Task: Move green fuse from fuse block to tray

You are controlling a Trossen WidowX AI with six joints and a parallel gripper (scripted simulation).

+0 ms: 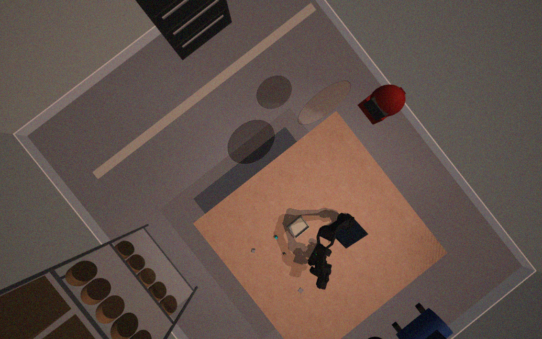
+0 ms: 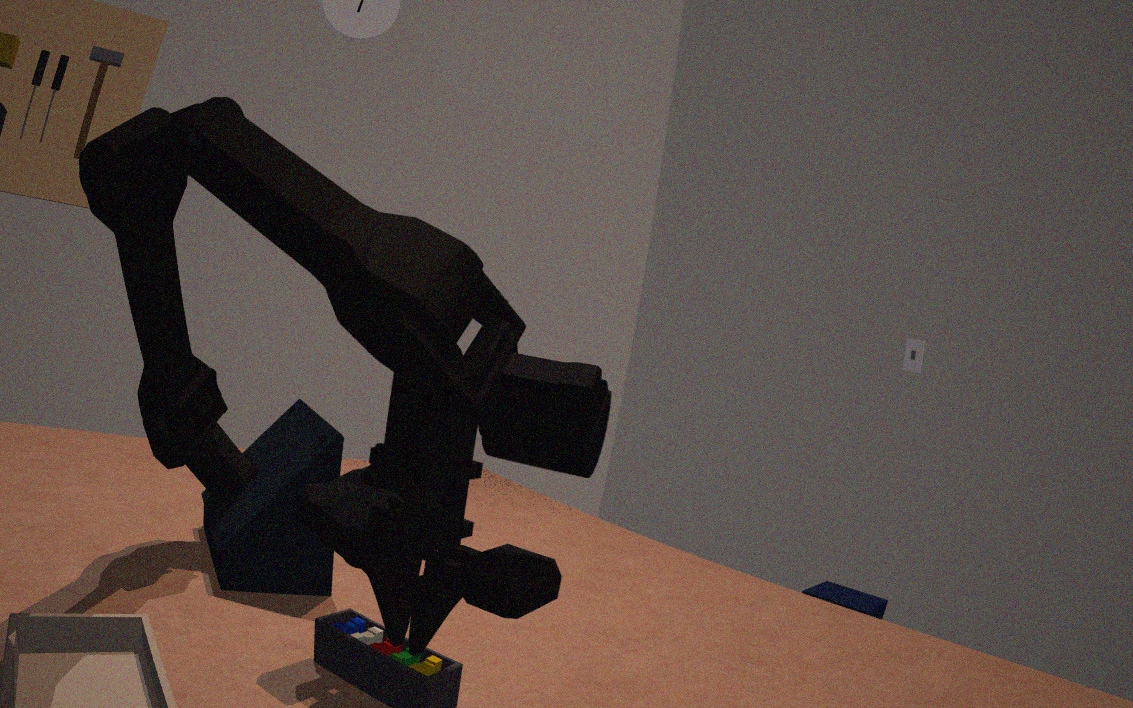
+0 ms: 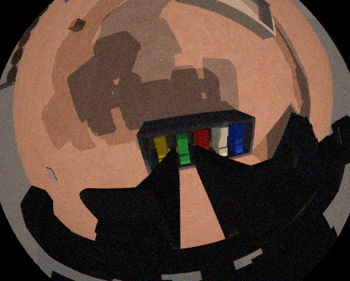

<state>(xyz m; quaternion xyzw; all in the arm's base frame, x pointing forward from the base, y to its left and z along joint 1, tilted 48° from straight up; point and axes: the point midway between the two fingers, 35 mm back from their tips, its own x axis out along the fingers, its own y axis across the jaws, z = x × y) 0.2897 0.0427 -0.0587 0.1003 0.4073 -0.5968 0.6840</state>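
My gripper tip is 2 cm above the green fuse. From my gripper tip the other things lie so: tray 23 cm to the right, 4 cm below; then red fuse 2 cm below, 2 cm behind, 1 cm to the right; then yellow fuse 2 cm below, 2 cm ahead, 1 cm to the left.
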